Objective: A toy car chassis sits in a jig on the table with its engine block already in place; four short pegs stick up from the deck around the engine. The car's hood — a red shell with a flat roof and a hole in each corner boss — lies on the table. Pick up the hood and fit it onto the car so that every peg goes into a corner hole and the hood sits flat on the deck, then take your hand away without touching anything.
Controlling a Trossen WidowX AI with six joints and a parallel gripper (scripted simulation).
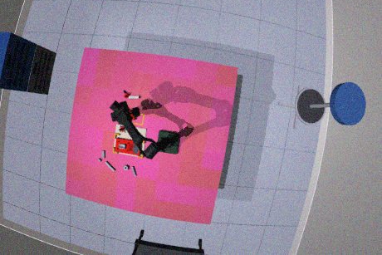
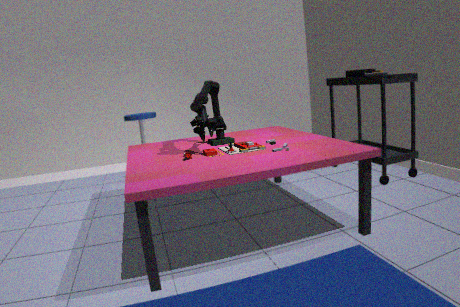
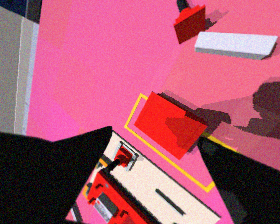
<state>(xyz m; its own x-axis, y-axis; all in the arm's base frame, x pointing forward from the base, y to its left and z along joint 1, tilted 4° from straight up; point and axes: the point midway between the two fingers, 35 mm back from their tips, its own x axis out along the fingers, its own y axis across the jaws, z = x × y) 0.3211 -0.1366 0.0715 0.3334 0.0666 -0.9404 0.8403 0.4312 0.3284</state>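
Now: gripper tip 80 mm above the red hood and 10 mm to the right of it. Also, from my gripper tip: grey engine block (260 mm to the left, 70 mm below, 10 mm behind).
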